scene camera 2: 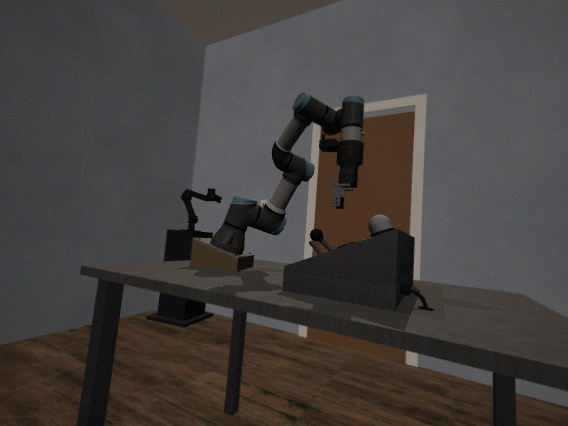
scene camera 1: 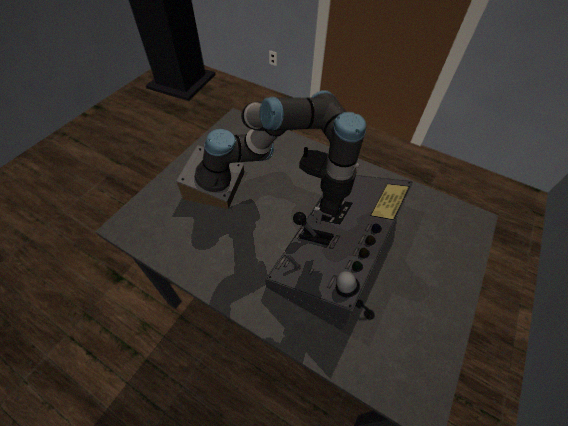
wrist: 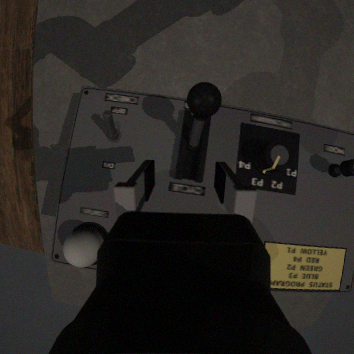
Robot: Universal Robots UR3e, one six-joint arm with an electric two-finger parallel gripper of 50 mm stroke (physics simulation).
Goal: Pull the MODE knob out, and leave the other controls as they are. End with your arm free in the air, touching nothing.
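Frame: origin at the arm's base, x right, y back, z down, level; centimetres.
Seen in the pictures: gripper, fingertip midpoint: [scene camera 2: 338,207] [scene camera 1: 320,214] [wrist: 184,172]; arm's base at its link origin: [scene camera 2: 226,248] [scene camera 1: 212,177].
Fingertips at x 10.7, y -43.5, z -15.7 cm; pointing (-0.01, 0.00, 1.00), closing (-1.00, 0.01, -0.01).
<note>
Pixels of each thing's middle, then the offset from my fingertips to it. "spot": a spot on its surface instead.
- MODE knob at the middle of its body: [wrist: 350,167] dz +10.8, dx -25.3, dy -1.4 cm
- sloped grey control panel at the middle of its body: [wrist: 222,187] [scene camera 2: 360,259] [scene camera 1: 341,232] dz +14.7, dx -6.6, dy -6.6 cm
- black ball-topped lever at the middle of its body: [wrist: 203,99] [scene camera 1: 299,218] [scene camera 2: 316,235] dz +8.4, dx -2.1, dy +6.5 cm
- rotary selector at the middle of its body: [wrist: 273,156] dz +12.5, dx -13.3, dy -0.6 cm
- toggle switch at the middle of its body: [wrist: 109,124] dz +12.0, dx +10.4, dy +3.2 cm
- white dome at a spot on its surface: [wrist: 82,247] [scene camera 1: 343,272] spot: dz +3.7, dx +12.2, dy -11.1 cm
- yellow card at the middle of its body: [wrist: 304,267] [scene camera 1: 390,200] dz +7.8, dx -19.9, dy -17.3 cm
The MODE knob [wrist: 348,167], small and black, shows at the right edge of the wrist view, partly cut off, below its label [wrist: 334,149]. In scene camera 1 the arm hides it. It stands on the sloped grey control panel [scene camera 1: 325,257] [scene camera 2: 350,275] [wrist: 290,220]. My gripper [scene camera 1: 328,218] [scene camera 2: 338,202] [wrist: 184,172] is open and empty, pointing down, in the air above the panel. In the wrist view it is left of the knob, below the lever's slot.
A black ball-topped lever [scene camera 1: 299,218] [scene camera 2: 316,234] [wrist: 204,100], a rotary selector [wrist: 280,155], a toggle switch [wrist: 109,125] and a white dome [scene camera 1: 346,282] [scene camera 2: 381,225] [wrist: 82,247] stand on the panel. A yellow card [scene camera 1: 390,201] [wrist: 305,265] lies on it.
</note>
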